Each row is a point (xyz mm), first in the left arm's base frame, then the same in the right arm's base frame.
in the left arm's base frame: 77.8 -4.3 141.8
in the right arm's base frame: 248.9 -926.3 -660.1
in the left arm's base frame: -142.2 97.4 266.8
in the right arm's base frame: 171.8 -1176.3 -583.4
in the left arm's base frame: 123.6 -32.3 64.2
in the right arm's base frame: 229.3 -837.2 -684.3
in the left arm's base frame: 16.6 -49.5 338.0
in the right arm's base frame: 349.3 -1105.1 -707.1
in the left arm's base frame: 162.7 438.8 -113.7
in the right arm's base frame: 79.9 -716.1 -217.3
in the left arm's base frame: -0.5 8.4 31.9
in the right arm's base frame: 115.2 -904.2 -660.5
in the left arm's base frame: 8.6 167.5 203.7
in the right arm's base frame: 225.3 -1030.6 -496.7
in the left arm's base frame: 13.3 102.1 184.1
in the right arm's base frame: 221.9 -1008.9 -561.5
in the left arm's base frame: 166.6 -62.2 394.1
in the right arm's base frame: 495.3 -1038.7 -699.2
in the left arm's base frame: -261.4 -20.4 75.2
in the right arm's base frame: -34.0 -1116.2 -720.7
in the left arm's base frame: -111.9 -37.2 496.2
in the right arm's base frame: 369.4 -1308.3 -706.6
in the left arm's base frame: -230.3 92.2 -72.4
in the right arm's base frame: -128.6 -997.5 -609.3
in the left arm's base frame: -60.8 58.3 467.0
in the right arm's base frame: 374.2 -1258.3 -606.3
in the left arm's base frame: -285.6 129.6 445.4
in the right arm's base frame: 193.7 -1405.8 -564.5
